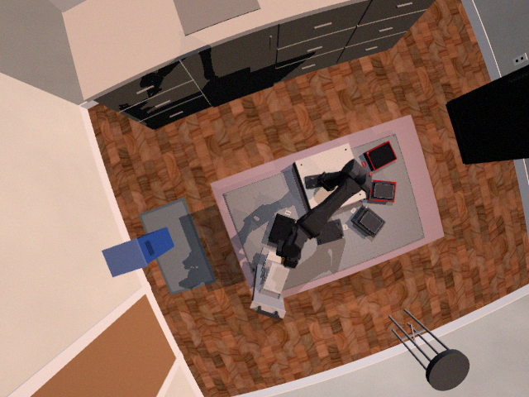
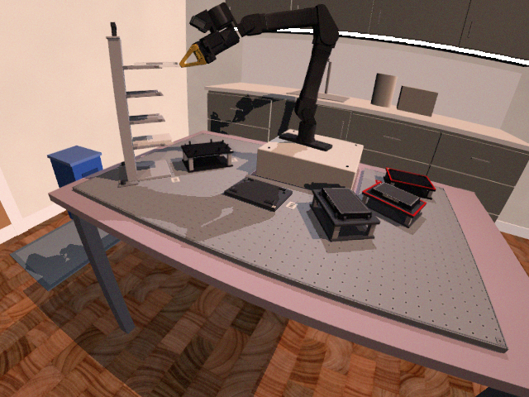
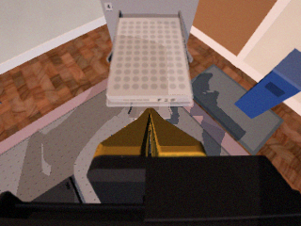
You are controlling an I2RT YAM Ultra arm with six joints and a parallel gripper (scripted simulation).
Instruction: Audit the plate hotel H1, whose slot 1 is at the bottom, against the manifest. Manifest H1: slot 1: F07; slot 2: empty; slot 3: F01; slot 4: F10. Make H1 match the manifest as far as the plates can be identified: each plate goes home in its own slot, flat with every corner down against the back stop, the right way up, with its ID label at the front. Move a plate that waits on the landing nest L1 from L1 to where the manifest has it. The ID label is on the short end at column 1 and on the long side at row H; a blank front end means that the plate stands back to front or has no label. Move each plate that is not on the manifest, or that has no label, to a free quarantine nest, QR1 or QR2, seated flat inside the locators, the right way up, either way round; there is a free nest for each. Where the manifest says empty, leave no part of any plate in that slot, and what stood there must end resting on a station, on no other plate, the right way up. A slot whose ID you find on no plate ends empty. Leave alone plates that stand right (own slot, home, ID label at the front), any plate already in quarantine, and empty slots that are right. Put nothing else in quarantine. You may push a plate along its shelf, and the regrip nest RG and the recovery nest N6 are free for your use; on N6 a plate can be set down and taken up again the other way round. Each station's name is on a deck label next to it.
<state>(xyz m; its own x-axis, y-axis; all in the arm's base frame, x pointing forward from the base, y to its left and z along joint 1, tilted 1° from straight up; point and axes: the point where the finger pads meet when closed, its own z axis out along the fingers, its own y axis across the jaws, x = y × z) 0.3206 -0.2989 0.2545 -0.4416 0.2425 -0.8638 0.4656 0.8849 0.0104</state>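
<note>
My hand is 180 mm short of the tag reading 4 and 30 mm to the left of it. Round my hand: L1 deck label 110 mm behind, 490 mm to the left, 340 mm below; H1 deck label 100 mm ahead, 60 mm to the left, 340 mm below; N6 label 20 mm behind, 420 mm to the left, 340 mm below.
</note>
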